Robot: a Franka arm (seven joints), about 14 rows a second.
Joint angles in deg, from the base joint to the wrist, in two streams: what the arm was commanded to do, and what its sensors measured. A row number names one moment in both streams.
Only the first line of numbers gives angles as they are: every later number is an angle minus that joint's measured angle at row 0.
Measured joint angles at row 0:
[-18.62 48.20 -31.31 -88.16 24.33 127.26 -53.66]
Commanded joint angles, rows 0 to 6:
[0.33 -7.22 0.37 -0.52 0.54 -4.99 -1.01]
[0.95 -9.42 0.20 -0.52 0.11 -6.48 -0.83]
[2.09 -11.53 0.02 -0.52 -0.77 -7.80 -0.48]
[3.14 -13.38 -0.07 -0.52 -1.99 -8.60 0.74]
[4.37 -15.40 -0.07 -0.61 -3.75 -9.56 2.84]
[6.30 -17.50 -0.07 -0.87 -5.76 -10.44 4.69]
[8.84 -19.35 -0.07 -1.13 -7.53 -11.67 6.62]
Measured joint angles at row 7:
[4.81 -14.75 0.02 1.12 -4.18 -9.86 3.17]
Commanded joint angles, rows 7 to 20:
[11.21 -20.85 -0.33 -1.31 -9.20 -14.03 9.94]
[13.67 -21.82 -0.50 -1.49 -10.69 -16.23 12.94]
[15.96 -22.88 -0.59 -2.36 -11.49 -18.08 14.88]
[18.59 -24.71 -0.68 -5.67 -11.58 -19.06 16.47]
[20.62 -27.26 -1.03 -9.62 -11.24 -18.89 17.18]
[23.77 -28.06 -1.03 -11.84 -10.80 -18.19 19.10]
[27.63 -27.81 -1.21 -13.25 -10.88 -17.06 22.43]
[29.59 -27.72 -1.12 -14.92 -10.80 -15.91 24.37]
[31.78 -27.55 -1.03 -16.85 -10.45 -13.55 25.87]
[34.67 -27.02 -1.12 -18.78 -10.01 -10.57 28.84]
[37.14 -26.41 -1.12 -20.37 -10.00 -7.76 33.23]
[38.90 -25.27 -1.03 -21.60 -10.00 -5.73 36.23]
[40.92 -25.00 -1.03 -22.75 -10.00 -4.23 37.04]
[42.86 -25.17 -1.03 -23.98 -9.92 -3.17 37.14]
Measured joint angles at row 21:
[39.75 -24.24 -0.19 -20.97 -10.07 -5.93 35.77]
